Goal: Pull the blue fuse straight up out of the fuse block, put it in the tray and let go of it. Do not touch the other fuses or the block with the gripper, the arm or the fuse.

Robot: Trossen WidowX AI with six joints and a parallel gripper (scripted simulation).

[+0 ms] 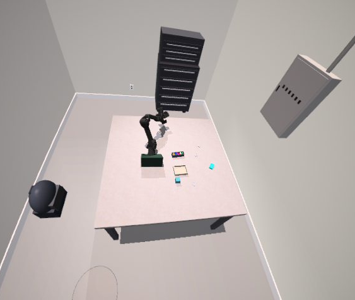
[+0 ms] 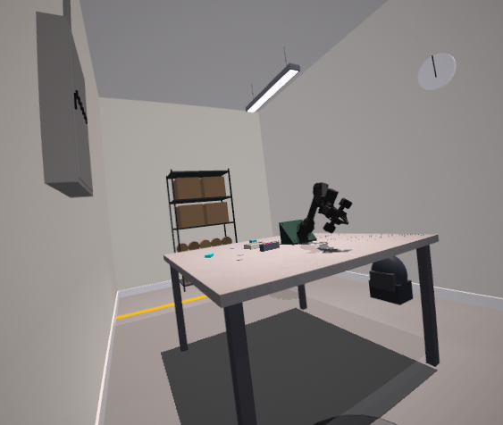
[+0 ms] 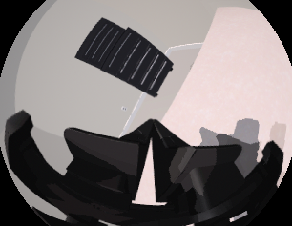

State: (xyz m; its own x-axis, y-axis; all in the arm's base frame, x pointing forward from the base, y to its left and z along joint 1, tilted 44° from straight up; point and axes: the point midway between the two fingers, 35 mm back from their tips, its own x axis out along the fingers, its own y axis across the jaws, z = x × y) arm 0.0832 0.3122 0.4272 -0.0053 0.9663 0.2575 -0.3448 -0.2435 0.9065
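The blue fuse lies 180 mm ahead of my gripper tip, 500 mm to the right of it and 110 mm below it. The rest, counted from my gripper tip: cyan cube (200 mm ahead, 800 mm to the right, 110 mm below); then shallow beige tray (230 mm ahead, 680 mm to the right, 130 mm below); then small cyan block (570 mm ahead, 600 mm to the right, 130 mm below).
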